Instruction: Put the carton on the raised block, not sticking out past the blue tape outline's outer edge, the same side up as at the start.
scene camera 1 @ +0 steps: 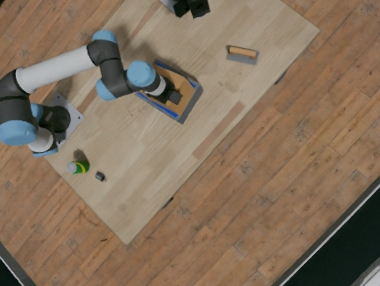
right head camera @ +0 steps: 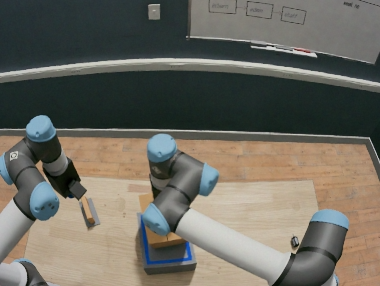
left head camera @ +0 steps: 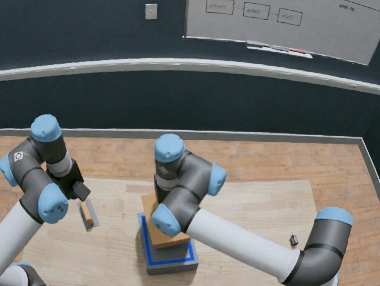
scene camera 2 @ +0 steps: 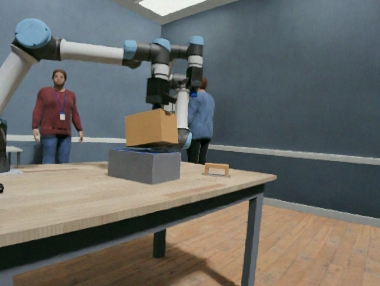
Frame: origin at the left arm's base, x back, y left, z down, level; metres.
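Where they show: left hand, tool point: [scene camera 2: 192,96]; right hand, tool point: [scene camera 2: 156,115]; right arm's base, link origin: [scene camera 1: 58,119].
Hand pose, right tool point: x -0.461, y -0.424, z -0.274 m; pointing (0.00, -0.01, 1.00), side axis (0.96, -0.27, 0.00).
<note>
Things, the pixels of their top centre, and the offset from my right tool point.
- brown carton, top centre: [left head camera: 165,210] [right head camera: 162,209] [scene camera 1: 160,84] [scene camera 2: 152,109] dx +0.039, dy +0.010, dz -0.025 m
- raised grey block, top centre: [left head camera: 166,238] [right head camera: 165,237] [scene camera 2: 145,150] [scene camera 1: 166,89] dx +0.073, dy +0.007, dz +0.153 m
- trowel-like tool with an orange handle, top centre: [left head camera: 84,207] [right head camera: 85,206] [scene camera 1: 242,50] [scene camera 2: 217,163] dx -0.046, dy +0.382, dz +0.213 m
- small dark object, top centre: [right head camera: 296,239] [left head camera: 295,237] [scene camera 1: 99,178] dx +0.043, dy -0.560, dz +0.245 m
- green bottle, top centre: [scene camera 1: 71,167] dx +0.156, dy -0.593, dz +0.152 m
The brown carton [left head camera: 170,241] [right head camera: 160,241] [scene camera 1: 186,91] [scene camera 2: 151,129] hangs slightly tilted, low over the raised grey block [left head camera: 172,268] [right head camera: 170,268] [scene camera 1: 193,107] [scene camera 2: 130,166]. In scene camera 2 a narrow gap shows between them. The blue tape outline [left head camera: 171,261] [right head camera: 170,260] [scene camera 1: 166,111] shows on the block's top around part of the carton, which looks turned a little against it; the arm hides the rest. My right gripper [scene camera 2: 162,106] is shut on the carton's top. My left gripper [left head camera: 74,197] [scene camera 2: 193,93] is open, with nothing on its cup, away from the carton.
A trowel-like tool with an orange handle [left head camera: 87,214] [right head camera: 88,211] [scene camera 1: 242,51] [scene camera 2: 217,166] lies on the table. A small dark object [left head camera: 294,240] [right head camera: 295,241] [scene camera 1: 100,176] and a green bottle [scene camera 1: 80,167] are near another table edge. Two people stand behind the table in scene camera 2.
</note>
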